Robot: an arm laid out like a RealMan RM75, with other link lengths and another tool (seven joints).
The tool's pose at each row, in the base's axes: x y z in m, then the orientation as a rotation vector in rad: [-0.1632, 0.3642, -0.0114, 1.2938, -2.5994, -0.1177]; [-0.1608, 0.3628, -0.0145, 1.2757, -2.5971, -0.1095]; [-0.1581, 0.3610, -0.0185, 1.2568, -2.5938, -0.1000]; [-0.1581, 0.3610, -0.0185, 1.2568, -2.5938, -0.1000]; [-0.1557, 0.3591, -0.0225, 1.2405, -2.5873, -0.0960]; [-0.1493, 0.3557, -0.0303, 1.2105, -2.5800, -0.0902]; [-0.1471, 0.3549, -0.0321, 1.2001, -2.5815, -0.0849]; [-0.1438, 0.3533, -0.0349, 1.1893, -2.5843, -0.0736]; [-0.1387, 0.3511, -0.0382, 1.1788, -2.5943, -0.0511]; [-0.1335, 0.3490, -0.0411, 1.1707, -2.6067, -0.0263]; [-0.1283, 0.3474, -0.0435, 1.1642, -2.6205, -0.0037]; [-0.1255, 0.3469, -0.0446, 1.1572, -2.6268, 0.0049]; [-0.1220, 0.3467, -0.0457, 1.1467, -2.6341, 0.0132]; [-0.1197, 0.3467, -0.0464, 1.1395, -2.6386, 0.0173]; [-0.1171, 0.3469, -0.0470, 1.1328, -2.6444, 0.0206]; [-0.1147, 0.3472, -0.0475, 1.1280, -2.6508, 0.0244]
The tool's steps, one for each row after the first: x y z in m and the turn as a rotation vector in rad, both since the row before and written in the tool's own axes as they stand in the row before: [-0.0008, -0.0033, 0.0025, -0.0008, 0.0107, 0.0114]; [-0.0009, -0.0039, 0.0033, -0.0005, 0.0122, 0.0118]; [0.0000, 0.0000, 0.0000, 0.0000, 0.0000, 0.0000]; [-0.0007, -0.0037, 0.0033, -0.0043, 0.0121, 0.0089]; [-0.0028, -0.0083, 0.0060, -0.0071, 0.0178, 0.0176]; [-0.0011, -0.0025, 0.0011, 0.0011, 0.0038, 0.0075]; [-0.0015, -0.0040, 0.0018, 0.0051, 0.0046, 0.0088]; [-0.0023, -0.0057, 0.0019, 0.0147, 0.0018, 0.0116]; [-0.0024, -0.0056, 0.0015, 0.0176, -0.0006, 0.0109]; [-0.0027, -0.0052, 0.0011, 0.0172, -0.0031, 0.0101]; [-0.0017, -0.0025, 0.0004, 0.0058, -0.0006, 0.0069]; [-0.0024, -0.0028, 0.0002, 0.0051, -0.0005, 0.0094]; [-0.0017, -0.0017, 0.0001, 0.0024, -0.0003, 0.0061]; [-0.0020, -0.0018, -0.0001, 0.0024, -0.0019, 0.0061]; [-0.0019, -0.0015, -0.0001, 0.0034, -0.0029, 0.0051]
